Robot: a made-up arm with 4 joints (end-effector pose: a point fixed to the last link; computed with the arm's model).
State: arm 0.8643 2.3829 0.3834 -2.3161
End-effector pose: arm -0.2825 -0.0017 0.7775 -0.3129 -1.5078 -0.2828
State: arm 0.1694 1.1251 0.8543 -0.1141
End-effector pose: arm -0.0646 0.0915 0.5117 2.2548 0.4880 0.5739
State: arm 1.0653 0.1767 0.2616 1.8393
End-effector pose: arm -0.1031 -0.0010 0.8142 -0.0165 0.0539 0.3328
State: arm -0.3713 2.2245 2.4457 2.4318
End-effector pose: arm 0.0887 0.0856 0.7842 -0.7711 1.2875 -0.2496
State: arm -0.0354 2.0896 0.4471 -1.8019
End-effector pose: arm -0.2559 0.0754 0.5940 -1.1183 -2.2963 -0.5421
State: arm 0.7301 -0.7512 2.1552 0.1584
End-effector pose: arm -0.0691 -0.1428 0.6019 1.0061 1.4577 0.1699
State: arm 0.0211 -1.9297 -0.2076 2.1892
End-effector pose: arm -0.0333 0.1244 0.5947 -2.5726 0.3588 -0.2508
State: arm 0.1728 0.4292 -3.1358 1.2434
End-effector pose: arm 0.0808 0.1418 0.7153 -1.3511 0.2129 -2.6749
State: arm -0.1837 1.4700 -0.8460 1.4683
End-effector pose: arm -0.1735 -0.0068 0.6920 0.9887 -0.6622 -0.3676
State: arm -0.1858 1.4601 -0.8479 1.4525
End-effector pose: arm -0.1738 -0.0053 0.6907 0.9938 -0.6603 -0.3788
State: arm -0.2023 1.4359 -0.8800 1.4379
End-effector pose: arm -0.1760 -0.0010 0.6923 0.9746 -0.6603 -0.4137
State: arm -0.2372 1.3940 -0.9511 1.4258
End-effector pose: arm -0.1800 0.0075 0.6974 0.9253 -0.6634 -0.4807
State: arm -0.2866 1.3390 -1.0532 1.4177
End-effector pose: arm -0.1846 0.0202 0.7050 0.8545 -0.6702 -0.5756
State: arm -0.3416 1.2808 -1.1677 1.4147
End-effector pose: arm -0.1880 0.0355 0.7134 0.7780 -0.6785 -0.6837
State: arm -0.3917 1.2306 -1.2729 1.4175
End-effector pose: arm -0.1892 0.0501 0.7212 0.7104 -0.6848 -0.7836
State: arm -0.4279 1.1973 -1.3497 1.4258
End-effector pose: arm -0.1890 0.0605 0.7273 0.6610 -0.6872 -0.8543
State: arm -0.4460 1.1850 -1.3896 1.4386
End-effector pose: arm -0.1886 0.0652 0.7314 0.6318 -0.6858 -0.8848
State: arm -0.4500 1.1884 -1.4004 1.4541
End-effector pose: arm -0.1885 0.0652 0.7340 0.6174 -0.6828 -0.8834
